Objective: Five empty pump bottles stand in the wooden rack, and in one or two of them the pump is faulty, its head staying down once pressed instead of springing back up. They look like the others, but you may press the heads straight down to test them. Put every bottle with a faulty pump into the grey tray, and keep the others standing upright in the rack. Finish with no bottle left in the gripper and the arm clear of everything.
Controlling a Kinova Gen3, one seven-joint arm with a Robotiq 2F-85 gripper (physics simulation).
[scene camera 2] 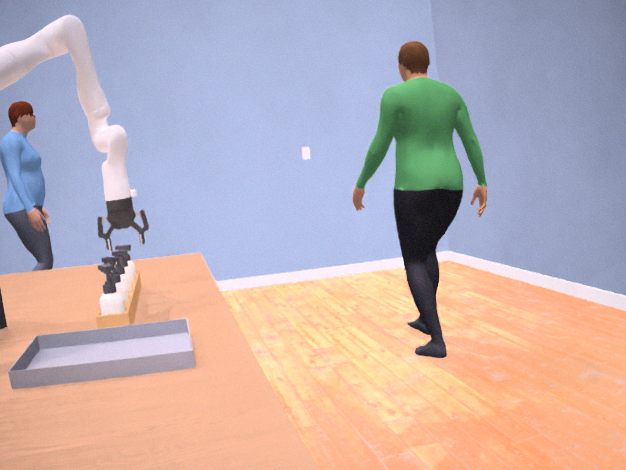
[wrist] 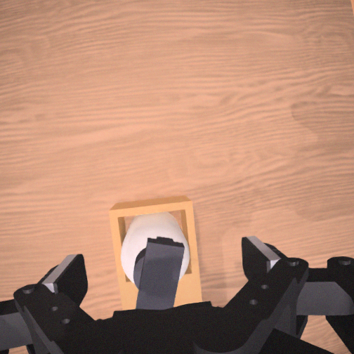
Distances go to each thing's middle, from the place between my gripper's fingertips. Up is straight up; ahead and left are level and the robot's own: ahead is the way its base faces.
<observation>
The grey tray (scene camera 2: 88, 355) is 610 mm to the right of my hand, 100 mm below it and 100 mm behind it.
</observation>
